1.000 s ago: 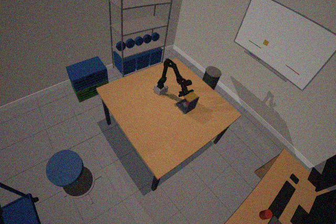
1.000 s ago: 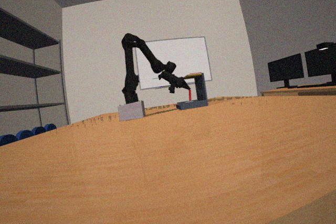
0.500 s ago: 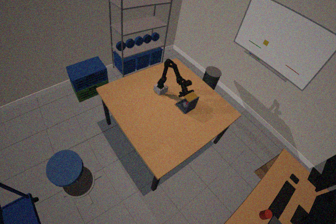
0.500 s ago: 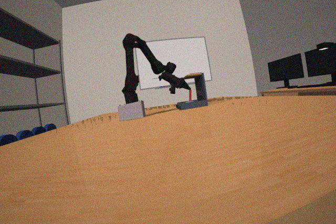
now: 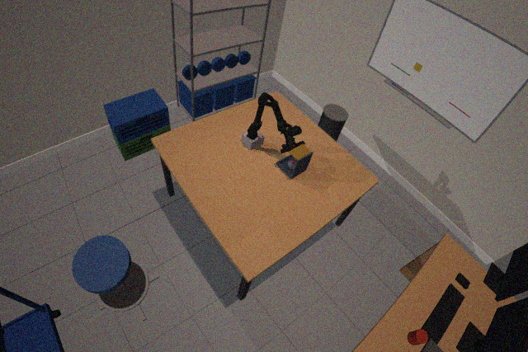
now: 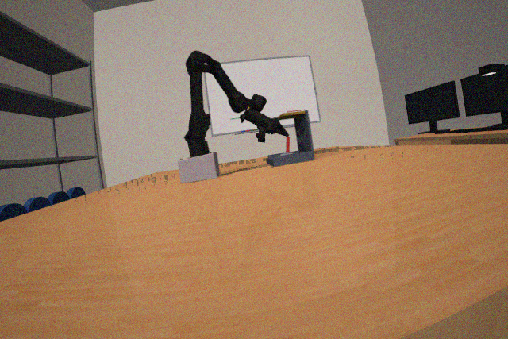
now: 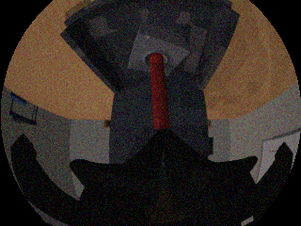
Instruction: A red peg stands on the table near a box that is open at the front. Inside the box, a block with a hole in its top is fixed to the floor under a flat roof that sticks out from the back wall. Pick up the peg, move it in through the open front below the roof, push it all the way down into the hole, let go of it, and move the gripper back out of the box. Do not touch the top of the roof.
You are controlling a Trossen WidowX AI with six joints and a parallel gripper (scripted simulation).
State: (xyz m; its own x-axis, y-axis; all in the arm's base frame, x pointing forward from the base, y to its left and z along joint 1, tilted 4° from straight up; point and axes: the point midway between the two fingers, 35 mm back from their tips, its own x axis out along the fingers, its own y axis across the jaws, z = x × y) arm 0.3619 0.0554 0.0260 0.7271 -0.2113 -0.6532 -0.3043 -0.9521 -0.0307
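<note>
Now: gripper tip 60 mm short of the box back wall, 20 mm to the left of it and 10 mm above it. Also, from my gripper tip: yellow roof: 10 mm ahead, 10 mm to the right, 80 mm above; red peg: 10 mm behind, 40 mm below.
</note>
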